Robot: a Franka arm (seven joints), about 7 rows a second.
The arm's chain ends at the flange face. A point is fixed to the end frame.
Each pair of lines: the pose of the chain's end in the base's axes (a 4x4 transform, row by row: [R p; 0 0 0 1], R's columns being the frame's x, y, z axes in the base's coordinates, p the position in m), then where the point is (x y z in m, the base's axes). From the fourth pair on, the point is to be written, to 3 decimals.
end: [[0.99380 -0.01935 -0.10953 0.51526], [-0.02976 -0.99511 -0.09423 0.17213], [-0.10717 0.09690 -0.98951 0.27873], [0 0 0 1]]
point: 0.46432 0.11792 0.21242
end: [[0.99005 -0.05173 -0.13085 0.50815], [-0.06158 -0.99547 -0.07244 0.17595], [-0.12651 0.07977 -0.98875 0.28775], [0 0 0 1]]
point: 0.45417 0.12472 0.22148
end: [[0.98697 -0.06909 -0.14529 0.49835], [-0.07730 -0.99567 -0.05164 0.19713], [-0.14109 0.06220 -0.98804 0.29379], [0 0 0 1]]
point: 0.44256 0.14814 0.22733
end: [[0.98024 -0.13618 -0.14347 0.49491], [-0.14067 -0.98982 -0.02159 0.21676], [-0.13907 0.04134 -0.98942 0.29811], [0 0 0 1]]
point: 0.436 0.173 0.230
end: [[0.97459 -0.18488 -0.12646 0.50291], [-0.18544 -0.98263 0.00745 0.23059], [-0.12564 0.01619 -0.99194 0.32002], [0 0 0 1]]
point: 0.443 0.191 0.250
